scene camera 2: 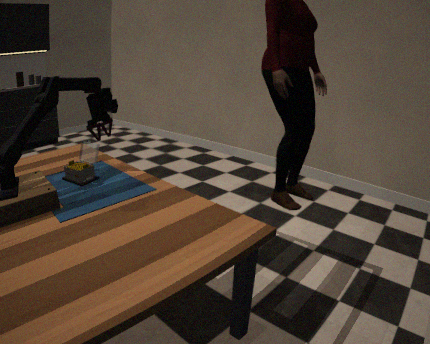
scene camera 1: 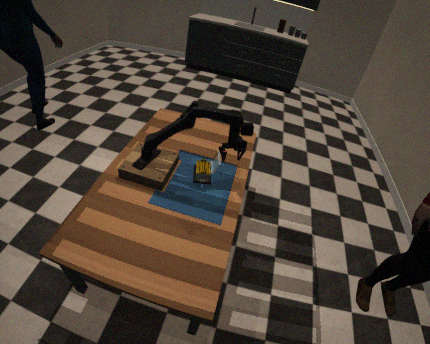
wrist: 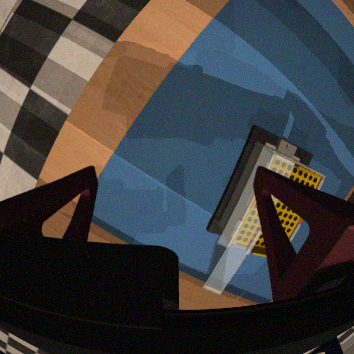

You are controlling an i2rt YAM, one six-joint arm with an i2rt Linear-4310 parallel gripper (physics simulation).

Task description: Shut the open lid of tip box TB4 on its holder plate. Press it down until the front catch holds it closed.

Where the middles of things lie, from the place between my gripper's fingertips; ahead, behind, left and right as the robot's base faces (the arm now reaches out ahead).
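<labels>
So there is the clear lid [wrist: 241, 229], and counting from my hand I find it 10 mm to the right of it, 40 mm below it and 80 mm behind it.
</labels>
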